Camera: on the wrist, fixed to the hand. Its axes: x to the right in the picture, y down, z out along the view.
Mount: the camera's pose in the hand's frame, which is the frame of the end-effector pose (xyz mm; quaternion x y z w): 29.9 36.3 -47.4 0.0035 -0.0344 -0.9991 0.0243
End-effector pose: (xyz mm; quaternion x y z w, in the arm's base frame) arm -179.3 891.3 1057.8 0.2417 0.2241 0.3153 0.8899
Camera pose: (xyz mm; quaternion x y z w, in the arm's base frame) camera -200.9 949.9 1034.1 -0.2041 0.2174 -0.8906 0.3435
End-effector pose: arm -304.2 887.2 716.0 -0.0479 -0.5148 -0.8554 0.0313
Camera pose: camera -332.5 828.2 729.2 -0.4839 0.0644 0.0486 0.8714
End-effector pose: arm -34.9 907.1 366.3 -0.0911 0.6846 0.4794 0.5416
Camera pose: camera -101.1 902.1 359.6 -0.6678 -0.0913 -0.5287 0.5160
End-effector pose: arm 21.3 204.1 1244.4 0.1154 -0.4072 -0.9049 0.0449
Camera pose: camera 3.5 140.3 1236.0 -0.3787 -0.1007 0.0694 0.9174
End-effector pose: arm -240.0 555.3 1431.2 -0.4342 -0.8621 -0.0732 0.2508
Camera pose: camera -208.9 582.5 1483.6 -0.8491 0.4636 0.2344 0.0952
